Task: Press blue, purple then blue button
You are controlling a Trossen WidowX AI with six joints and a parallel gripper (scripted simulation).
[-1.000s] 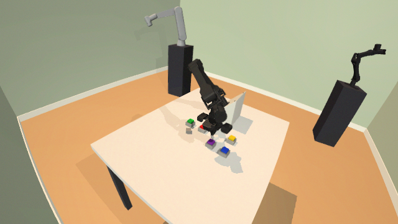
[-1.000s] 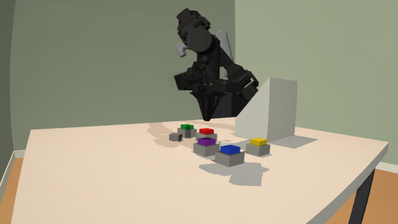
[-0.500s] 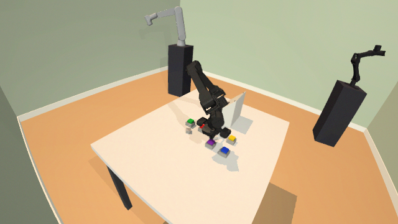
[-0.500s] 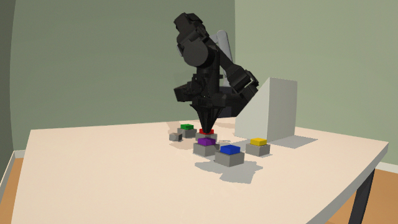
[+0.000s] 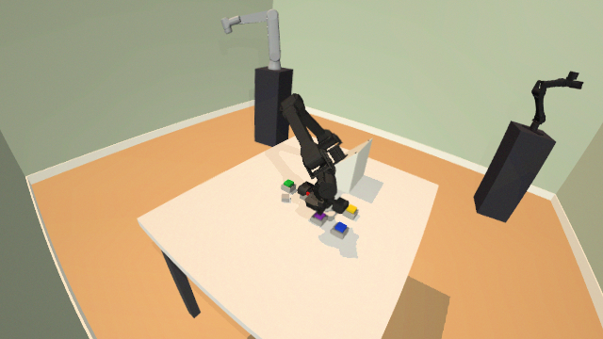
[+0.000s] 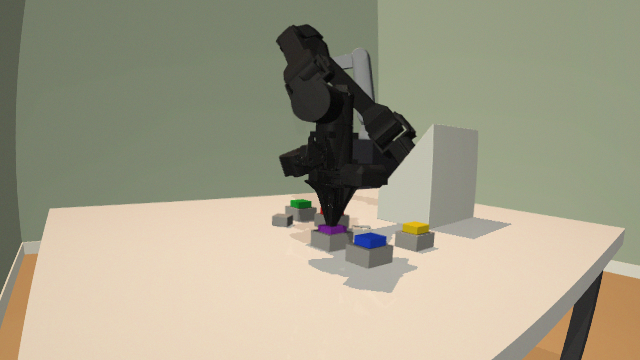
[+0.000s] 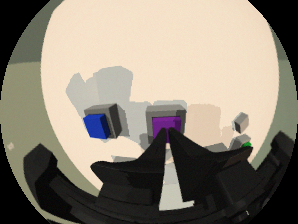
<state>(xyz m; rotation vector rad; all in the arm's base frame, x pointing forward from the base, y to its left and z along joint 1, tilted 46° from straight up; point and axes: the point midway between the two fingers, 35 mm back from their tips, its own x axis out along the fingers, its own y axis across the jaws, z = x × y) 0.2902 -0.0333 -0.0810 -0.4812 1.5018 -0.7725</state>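
Now: gripper tip 10 mm above the purple button. The rest, counted from my gripper tip: red button: 110 mm behind, 100 mm to the right; then blue button: 90 mm to the left, 20 mm ahead; then yellow button: 100 mm to the left, 100 mm behind.
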